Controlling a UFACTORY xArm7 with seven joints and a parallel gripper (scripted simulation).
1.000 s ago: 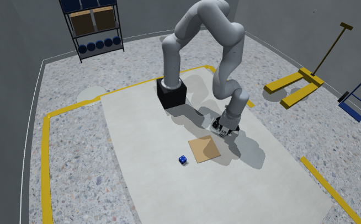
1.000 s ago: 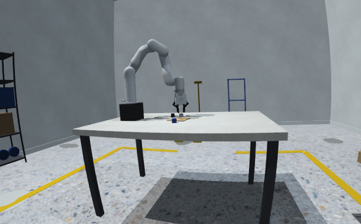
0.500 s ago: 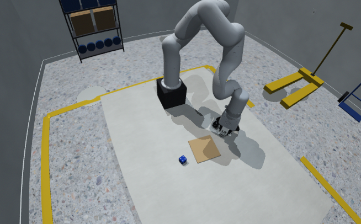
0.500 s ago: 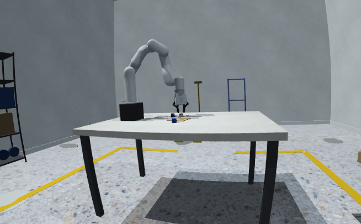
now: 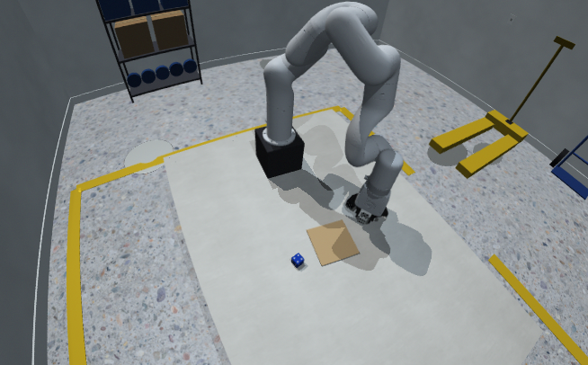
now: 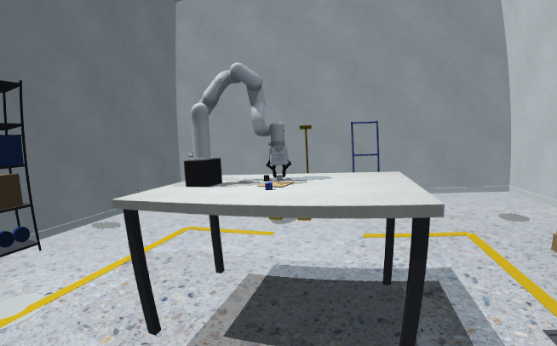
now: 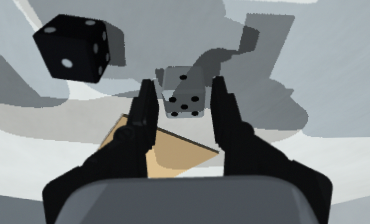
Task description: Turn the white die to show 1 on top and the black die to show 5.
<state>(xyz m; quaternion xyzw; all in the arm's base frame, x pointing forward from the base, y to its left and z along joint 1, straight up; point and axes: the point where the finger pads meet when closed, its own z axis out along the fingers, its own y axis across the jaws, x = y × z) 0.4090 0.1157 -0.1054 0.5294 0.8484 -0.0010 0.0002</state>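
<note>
Right now my hand is 20 mm above the white die. Round my hand: black die (80 mm behind, 20 mm below, 10 mm to the left); blue die (290 mm to the right, 20 mm below, 10 mm ahead); tan mat (150 mm to the right, 30 mm below, 10 mm ahead).
</note>
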